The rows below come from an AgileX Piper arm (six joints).
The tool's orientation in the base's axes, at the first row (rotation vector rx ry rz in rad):
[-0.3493 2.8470 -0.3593]
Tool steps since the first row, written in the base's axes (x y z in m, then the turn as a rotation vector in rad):
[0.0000 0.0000 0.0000 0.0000 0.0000 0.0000]
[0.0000 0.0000 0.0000 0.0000 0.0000 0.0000]
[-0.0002 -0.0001 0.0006 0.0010 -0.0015 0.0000]
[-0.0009 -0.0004 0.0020 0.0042 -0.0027 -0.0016]
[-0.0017 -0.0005 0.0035 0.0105 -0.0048 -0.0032]
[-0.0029 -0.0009 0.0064 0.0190 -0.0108 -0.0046]
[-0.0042 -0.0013 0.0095 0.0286 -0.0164 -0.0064]
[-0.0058 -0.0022 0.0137 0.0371 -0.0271 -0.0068]
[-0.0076 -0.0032 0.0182 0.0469 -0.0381 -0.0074]
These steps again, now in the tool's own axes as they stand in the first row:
[0.0000 0.0000 0.0000 0.0000 0.0000 0.0000]
[0.0000 0.0000 0.0000 0.0000 0.0000 0.0000]
[0.0001 -0.0002 -0.0006 -0.0005 -0.0016 0.0006]
[0.0005 -0.0007 -0.0020 -0.0029 -0.0030 0.0032]
[0.0010 -0.0011 -0.0036 -0.0079 -0.0058 0.0069]
[0.0016 -0.0020 -0.0066 -0.0140 -0.0128 0.0118]
[0.0023 -0.0029 -0.0098 -0.0212 -0.0195 0.0173]
[0.0031 -0.0046 -0.0140 -0.0262 -0.0312 0.0223]
[0.0041 -0.0064 -0.0185 -0.0324 -0.0434 0.0278]

